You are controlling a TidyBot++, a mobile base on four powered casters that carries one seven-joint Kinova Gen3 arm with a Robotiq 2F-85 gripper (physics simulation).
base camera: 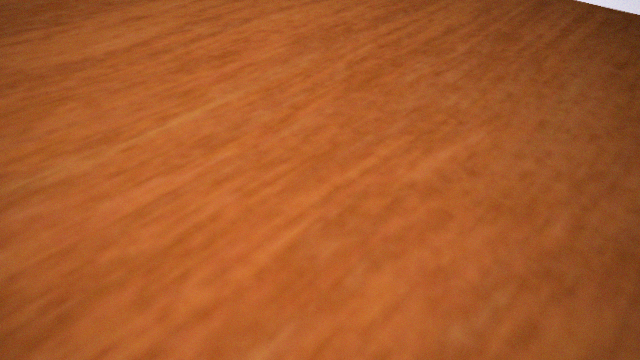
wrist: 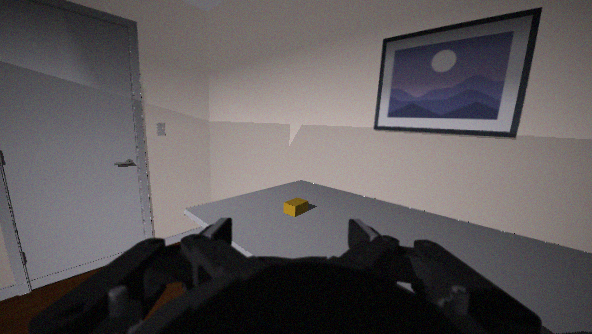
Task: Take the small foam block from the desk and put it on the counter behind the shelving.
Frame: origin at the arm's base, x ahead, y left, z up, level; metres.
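Where they show: gripper, fingertip midpoint: (wrist: 290,231).
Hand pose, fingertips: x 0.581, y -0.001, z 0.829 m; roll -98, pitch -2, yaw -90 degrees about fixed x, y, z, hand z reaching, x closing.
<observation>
After its pixels a point has its place.
A small yellow foam block (wrist: 295,207) @(x 1.221, y -0.035, z 0.593 m) lies on the grey desk (wrist: 400,230) @(x 1.129, y -0.420, z 0.554 m) near its far corner in the wrist view. My gripper (wrist: 290,231) @(x 0.581, y -0.001, z 0.829 m) is open, with its fingers wide apart and nothing between them. The block shows beyond the fingertips, between them in the picture and a good way off. The counter and the shelving do not show in either view.
A grey door (wrist: 75,150) @(x 2.042, y 1.645, z 0.651 m) with a handle stands at the left. A framed picture (wrist: 450,80) @(x 1.335, y -0.666, z 1.134 m) hangs on the wall (wrist: 330,160) @(x 1.746, y -0.266, z 0.707 m) behind the desk. Brown wooden floor (base camera: 320,190) @(x 0.459, y -0.026, z -0.396 m) (wrist: 65,290) @(x 1.803, y 1.660, z -0.396 m) shows, with a white edge (base camera: 617,5) @(x 1.193, y -0.829, z -0.386 m) at the top right of the base view.
</observation>
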